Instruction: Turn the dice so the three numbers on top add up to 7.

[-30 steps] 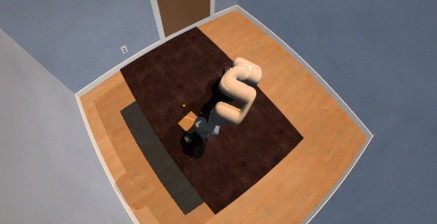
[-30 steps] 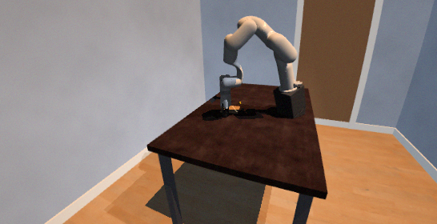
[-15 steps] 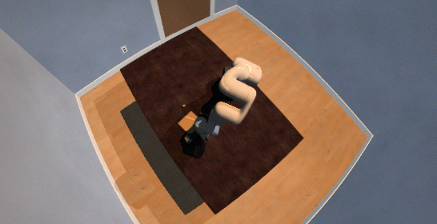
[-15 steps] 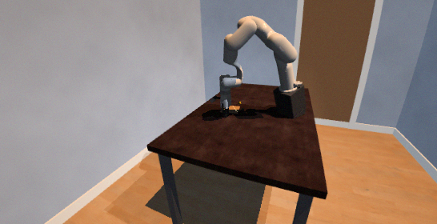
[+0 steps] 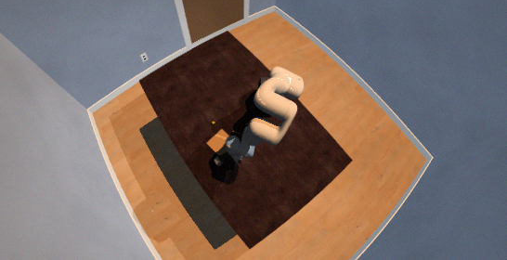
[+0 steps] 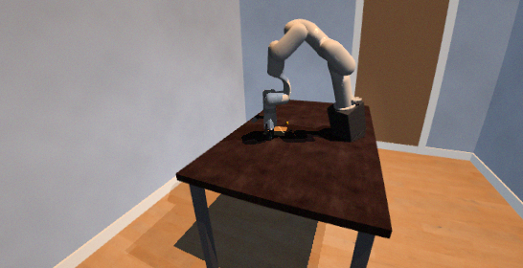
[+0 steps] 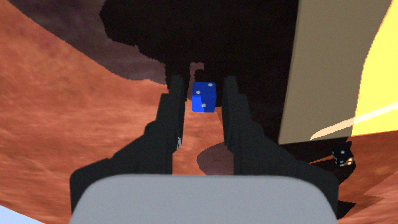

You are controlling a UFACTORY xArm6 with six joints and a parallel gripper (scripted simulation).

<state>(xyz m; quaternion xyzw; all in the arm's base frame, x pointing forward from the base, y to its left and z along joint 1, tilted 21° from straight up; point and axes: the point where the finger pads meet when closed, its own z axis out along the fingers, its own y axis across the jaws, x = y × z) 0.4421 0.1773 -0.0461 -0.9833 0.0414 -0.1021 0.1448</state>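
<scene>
The blue die lies 10 mm below my hand. The rest, counted from my hand: mat (10 mm ahead, 130 mm to the right, 20 mm below); then yellow die (30 mm behind, 280 mm to the right, 10 mm below); then black die (90 mm behind, 150 mm to the right, 10 mm below).
</scene>
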